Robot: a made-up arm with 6 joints.
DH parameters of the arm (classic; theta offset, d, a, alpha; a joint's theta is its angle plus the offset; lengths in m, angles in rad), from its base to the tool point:
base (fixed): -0.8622 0 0.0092 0
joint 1: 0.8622 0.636 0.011 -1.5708
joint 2: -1.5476 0 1.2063 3.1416
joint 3: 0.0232 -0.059 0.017 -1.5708
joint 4: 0 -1.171 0.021 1.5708
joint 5: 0 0.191 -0.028 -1.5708
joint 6: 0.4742 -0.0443 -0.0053 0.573
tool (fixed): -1.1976 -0.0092 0 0
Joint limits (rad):
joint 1: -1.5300..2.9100
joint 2: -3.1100..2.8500
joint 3: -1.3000..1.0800
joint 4: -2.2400..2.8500
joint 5: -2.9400..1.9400
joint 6: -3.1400..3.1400
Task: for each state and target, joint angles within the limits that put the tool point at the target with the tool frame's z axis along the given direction. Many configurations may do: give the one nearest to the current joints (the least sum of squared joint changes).
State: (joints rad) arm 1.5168 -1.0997 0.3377 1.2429 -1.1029 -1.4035
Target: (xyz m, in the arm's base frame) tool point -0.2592 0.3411 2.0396 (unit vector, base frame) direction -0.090 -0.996 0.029
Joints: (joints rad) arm 2.1138 -0.6307 -0.4482 1.7072 -1.1384 -1.5583
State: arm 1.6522 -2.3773 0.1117 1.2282 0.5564 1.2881
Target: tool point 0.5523 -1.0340 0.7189 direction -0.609 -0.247 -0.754
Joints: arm 2.0275 -2.6094 -0.7417 1.1609 -0.1751 1.2822
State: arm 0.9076 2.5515 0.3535 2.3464 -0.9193 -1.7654
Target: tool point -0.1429 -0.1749 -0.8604 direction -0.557 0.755 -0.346
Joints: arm 0.9994 2.4255 -0.3762 1.5844 -1.6920 -1.0678
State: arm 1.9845 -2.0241 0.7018 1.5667 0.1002 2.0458
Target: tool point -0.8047 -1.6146 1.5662 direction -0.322 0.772 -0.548
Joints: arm 1.1176 -1.7092 0.2083 1.4991 -0.2748 1.8683
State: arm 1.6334 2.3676 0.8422 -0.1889 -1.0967 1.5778
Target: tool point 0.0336 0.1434 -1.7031 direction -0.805 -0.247 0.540
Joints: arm 2.3757 2.8464 0.9941 0.4964 -0.6008 2.4671
